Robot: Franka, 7 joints.
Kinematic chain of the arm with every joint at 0, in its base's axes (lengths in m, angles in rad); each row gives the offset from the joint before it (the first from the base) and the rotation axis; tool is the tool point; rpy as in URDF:
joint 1: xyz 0 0 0.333 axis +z
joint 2: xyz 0 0 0 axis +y
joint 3: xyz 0 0 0.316 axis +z
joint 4: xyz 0.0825 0 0 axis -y
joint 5: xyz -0.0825 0 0.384 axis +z
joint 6: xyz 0 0 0 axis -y
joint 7: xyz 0.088 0 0 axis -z
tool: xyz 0 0 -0.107 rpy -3.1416 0 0
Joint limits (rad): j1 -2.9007..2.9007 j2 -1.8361..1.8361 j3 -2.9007..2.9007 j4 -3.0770..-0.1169 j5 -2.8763..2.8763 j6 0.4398..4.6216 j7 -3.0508..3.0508
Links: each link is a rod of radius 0.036 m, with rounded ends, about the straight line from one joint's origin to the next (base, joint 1, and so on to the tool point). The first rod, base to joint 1, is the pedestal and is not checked.
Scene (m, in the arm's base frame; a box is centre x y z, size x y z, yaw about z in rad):
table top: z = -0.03
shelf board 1: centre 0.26 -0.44 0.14 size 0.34 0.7 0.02 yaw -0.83
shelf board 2: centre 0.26 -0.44 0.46 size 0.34 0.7 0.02 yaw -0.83
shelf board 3: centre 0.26 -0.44 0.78 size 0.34 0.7 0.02 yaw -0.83
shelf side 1: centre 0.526 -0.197 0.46 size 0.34 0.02 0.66 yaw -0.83
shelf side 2: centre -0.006 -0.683 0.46 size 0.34 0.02 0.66 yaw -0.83
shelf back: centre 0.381 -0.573 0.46 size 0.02 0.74 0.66 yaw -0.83
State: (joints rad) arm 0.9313 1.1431 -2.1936 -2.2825 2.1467 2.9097 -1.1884
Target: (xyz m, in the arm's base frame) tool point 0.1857 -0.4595 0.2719
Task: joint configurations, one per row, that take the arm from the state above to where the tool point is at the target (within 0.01 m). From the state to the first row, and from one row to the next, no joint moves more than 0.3 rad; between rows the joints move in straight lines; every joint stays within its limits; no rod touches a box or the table.
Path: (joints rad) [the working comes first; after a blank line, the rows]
Joints at the target: 0.3487 1.2514 -1.3984 -2.3528 2.1644 2.6497 -1.1884
Straight joint move there: touches shelf board 2.

1: 0.8055 1.0286 -2.2666 -2.5473 2.0071 2.8977 -1.4599
2: 0.6798 0.9140 -2.3397 -2.8122 1.8674 2.8856 -1.7315
3: 0.5540 0.7995 -2.4127 -3.0770 1.7278 2.8736 -2.0030
4: 0.5936 0.8938 -2.1364 -3.0655 1.8746 2.9090 -1.7994
5: 0.6331 0.9881 -1.8601 -3.0540 2.0214 2.9443 -1.5957
6: 0.6726 1.0823 -1.5837 -3.0425 2.1682 2.9797 -1.3921
7: 0.7121 1.1766 -1.3074 -3.0309 2.3150 3.0151 -1.1884
8: 0.5909 1.2016 -1.3377 -2.8049 2.2648 2.8933 -1.1884
9: 0.4698 1.2265 -1.3681 -2.5788 2.2146 2.7715 -1.1884
10: 0.3487 1.2514 -1.3984 -2.3528 2.1644 2.6497 -1.1884

